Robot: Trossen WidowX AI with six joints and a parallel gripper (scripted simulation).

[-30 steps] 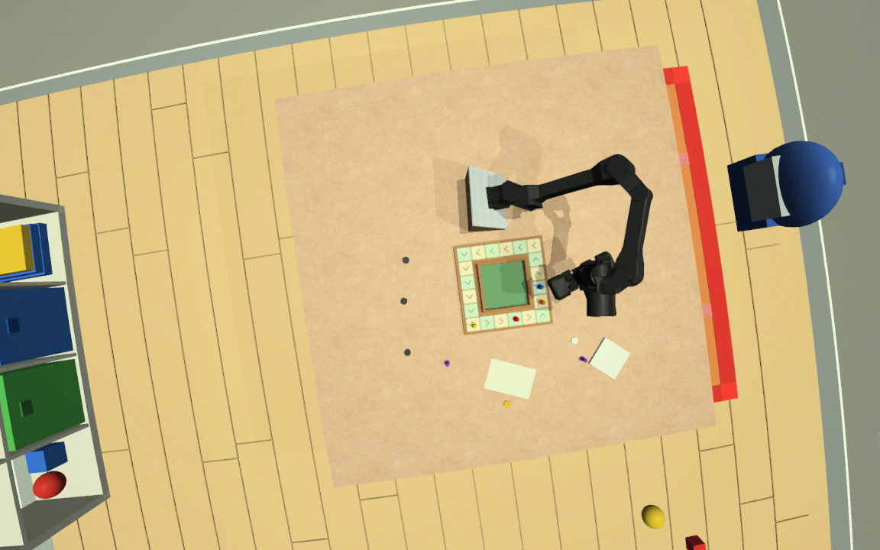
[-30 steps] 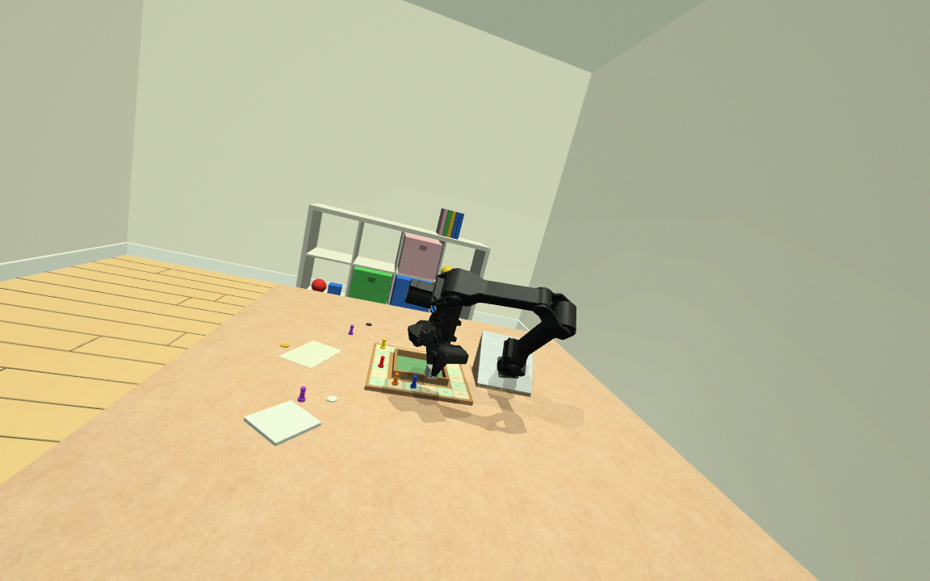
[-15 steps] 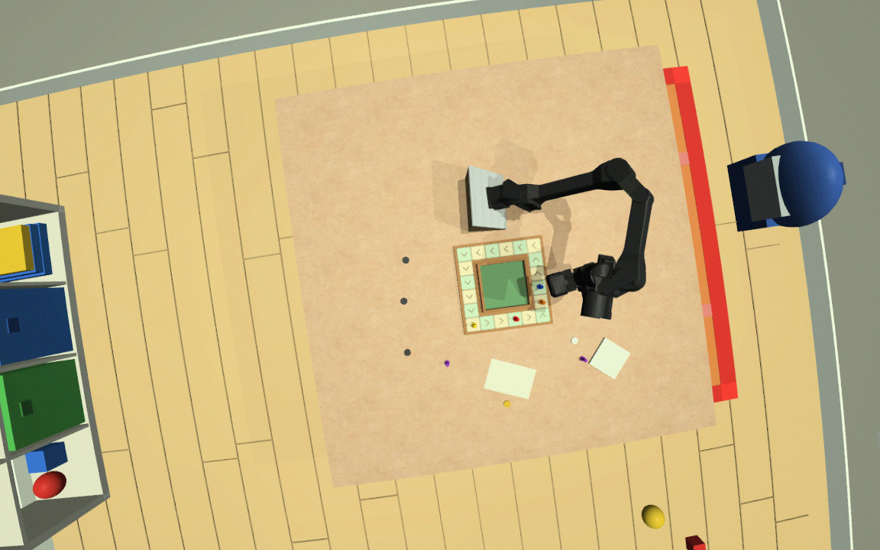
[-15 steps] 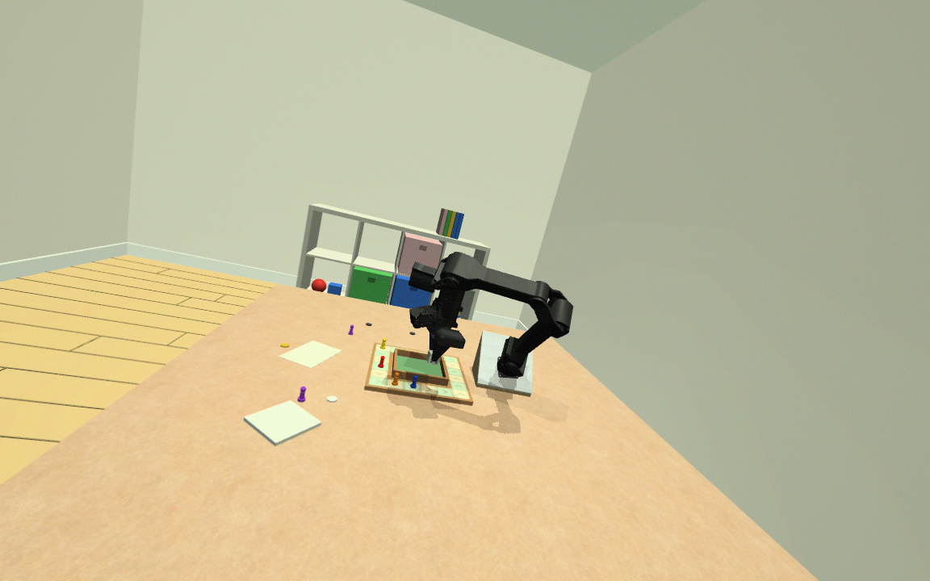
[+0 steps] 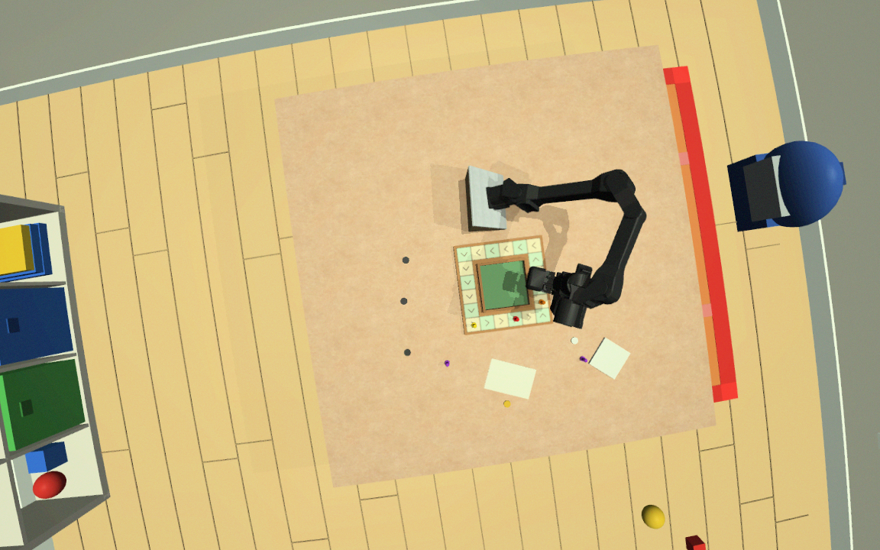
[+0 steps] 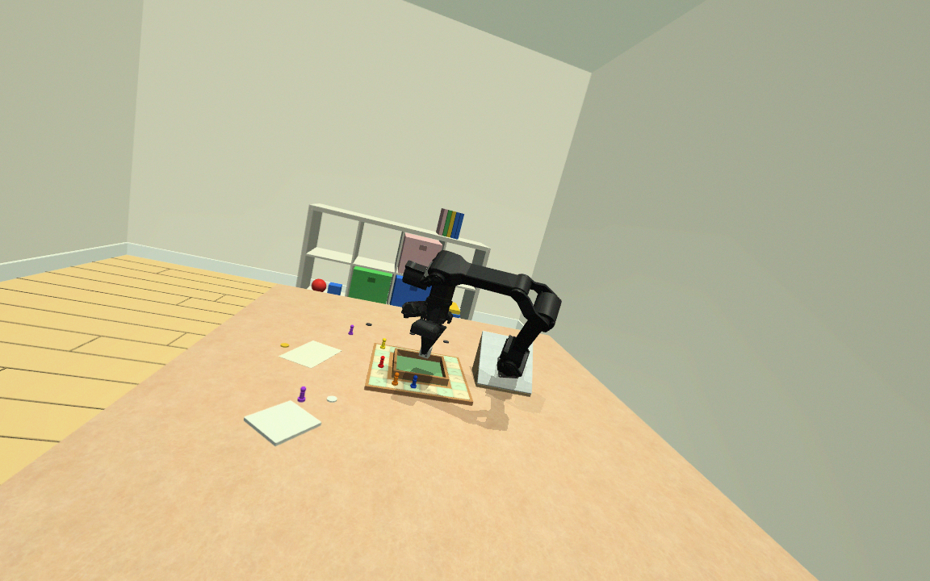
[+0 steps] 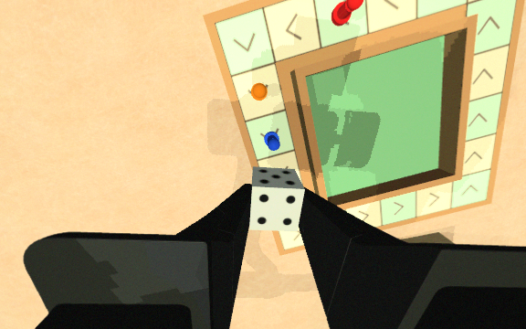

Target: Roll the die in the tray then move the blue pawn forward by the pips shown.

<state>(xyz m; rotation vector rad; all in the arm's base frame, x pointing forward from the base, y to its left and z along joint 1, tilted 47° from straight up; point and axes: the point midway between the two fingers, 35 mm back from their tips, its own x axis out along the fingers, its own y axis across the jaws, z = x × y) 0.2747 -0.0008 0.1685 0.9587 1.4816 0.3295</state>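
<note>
Now: gripper tip 1 cm short of the blue pawn, 1 cm to the left of it and 9 cm above it. Round my gripper tip: white die: right at my gripper tip; green tray: 2 cm behind, 12 cm to the right, 11 cm below; orange pawn: 6 cm ahead, 1 cm to the right, 9 cm below.
</note>
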